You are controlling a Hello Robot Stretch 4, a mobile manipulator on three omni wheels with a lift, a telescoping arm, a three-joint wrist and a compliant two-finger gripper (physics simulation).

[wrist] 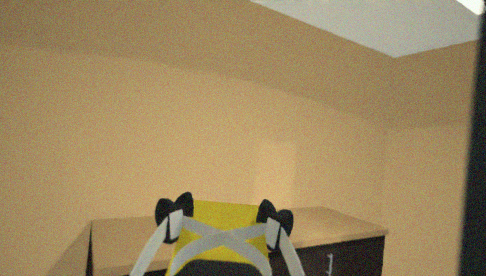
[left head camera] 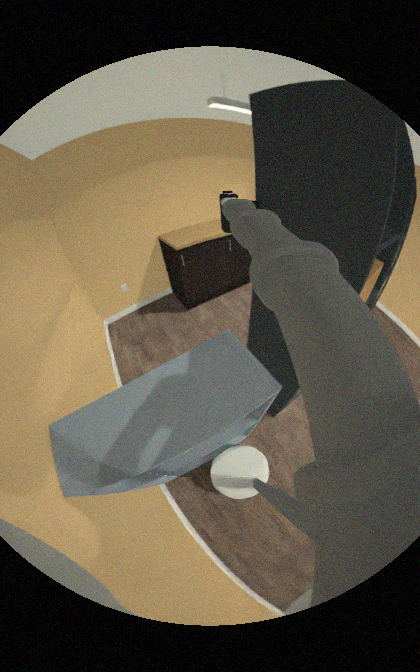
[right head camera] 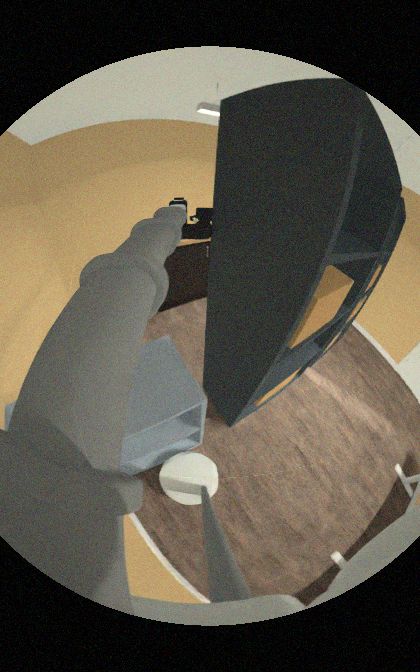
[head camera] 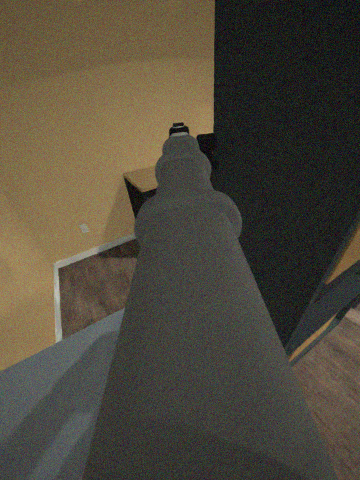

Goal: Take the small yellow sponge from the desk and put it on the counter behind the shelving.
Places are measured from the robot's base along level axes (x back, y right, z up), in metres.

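Pixels of known places: gripper, between the fingertips: (wrist: 225, 211).
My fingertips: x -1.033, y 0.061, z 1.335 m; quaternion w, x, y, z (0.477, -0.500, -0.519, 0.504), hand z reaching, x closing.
Behind a point stands the place of what it marks.
The yellow sponge (wrist: 227, 211) @(x -1.013, y 0.064, z 1.340 m) is between the fingertips of my gripper (wrist: 225, 211) @(x -1.033, y 0.061, z 1.335 m) in the wrist view, with the fingers pressed on its two sides. The gripper is shut on it. The counter has a light wooden top (wrist: 330, 220) @(x -2.751, y 0.755, z 0.883 m) (left head camera: 187, 237) (head camera: 142, 179) @(x -2.030, y -0.449, z 0.882 m) and dark doors, and stands against the far wall. In the wrist view the sponge shows in front of the counter top; its exact height above it cannot be told. In the head views the arm hides most of the gripper, and the sponge does not show there.
The tall dark shelving (head camera: 285, 125) @(x -0.594, y 0.233, z 1.453 m) (left head camera: 320, 165) (right head camera: 270, 200) stands right of the arm and hides part of the counter. A dark edge (wrist: 475, 175) runs down the right of the wrist view. A blue-grey desk (left head camera: 150, 400) (right head camera: 165, 385) and a round white stool (left head camera: 245, 462) (right head camera: 192, 467) are nearer.
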